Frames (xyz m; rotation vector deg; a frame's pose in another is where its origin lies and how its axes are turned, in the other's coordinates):
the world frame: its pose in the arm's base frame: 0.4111 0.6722 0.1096 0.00 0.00 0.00
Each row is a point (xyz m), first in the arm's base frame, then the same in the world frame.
Working: the arm's base frame: its pose in the world frame: -0.4111 -0.6722 -0.1096 0.00 0.00 0.00

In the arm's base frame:
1: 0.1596 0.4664 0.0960
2: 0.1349 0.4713 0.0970
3: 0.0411 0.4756 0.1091
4: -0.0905 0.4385 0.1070
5: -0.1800 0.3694 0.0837
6: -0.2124 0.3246 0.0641
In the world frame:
1: -0.2515 -0.2058 -0.0136
2: -0.2762 -0.2009 -0.0126
3: -0.3700 -0.1966 -0.0005
4: -0.5016 -0.2337 -0.0026
5: -0.5911 -0.3028 -0.0259
6: -0.6235 -0.3476 -0.0455

